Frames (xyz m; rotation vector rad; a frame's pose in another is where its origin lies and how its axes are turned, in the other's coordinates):
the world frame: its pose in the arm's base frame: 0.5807 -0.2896 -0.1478 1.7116 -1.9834 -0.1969
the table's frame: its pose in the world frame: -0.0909 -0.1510 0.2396 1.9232 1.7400 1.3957
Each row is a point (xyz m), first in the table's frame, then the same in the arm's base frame.
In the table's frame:
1: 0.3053 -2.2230 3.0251
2: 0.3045 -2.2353 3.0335
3: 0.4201 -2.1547 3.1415
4: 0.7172 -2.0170 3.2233
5: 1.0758 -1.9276 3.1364
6: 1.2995 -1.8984 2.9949
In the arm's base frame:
1: 0.0001 0.1476 3.2479
2: 0.0007 0.1536 3.2615
3: -0.1411 0.0537 3.2993
4: -0.4617 -0.0468 3.2667
5: -0.8057 -0.0106 3.1103
6: -1.0012 0.0779 2.9526

